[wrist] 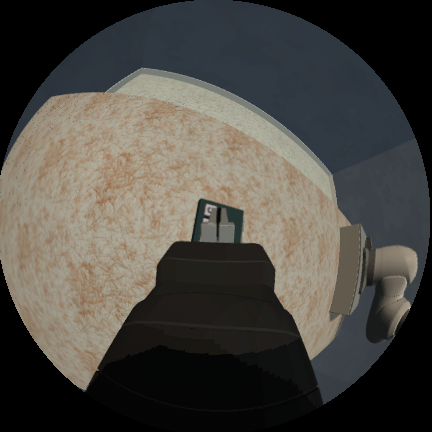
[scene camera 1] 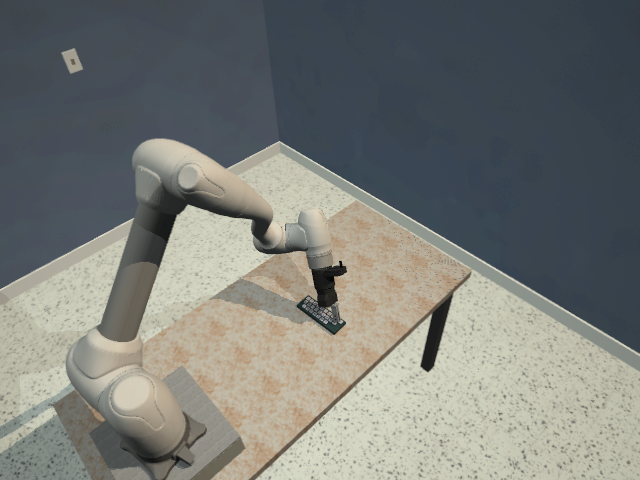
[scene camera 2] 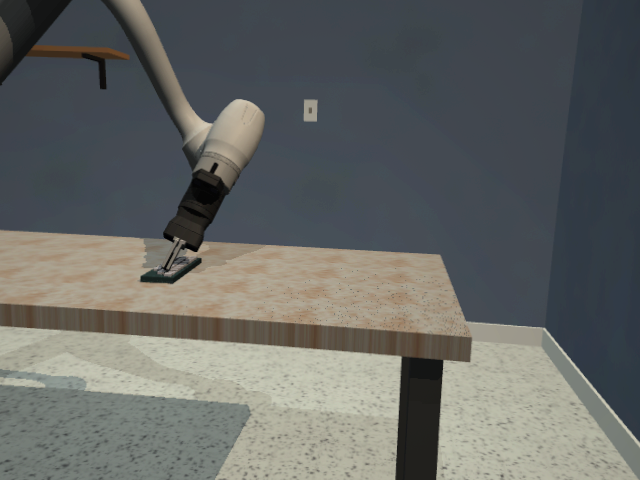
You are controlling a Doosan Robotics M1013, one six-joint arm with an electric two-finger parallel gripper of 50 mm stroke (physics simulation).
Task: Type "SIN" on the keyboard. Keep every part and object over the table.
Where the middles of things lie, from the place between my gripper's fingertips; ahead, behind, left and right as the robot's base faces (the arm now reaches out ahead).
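The dark green keyboard (wrist: 204,206) is my reference here: my gripper is now 7 cm to the right of it and 1 cm above it.
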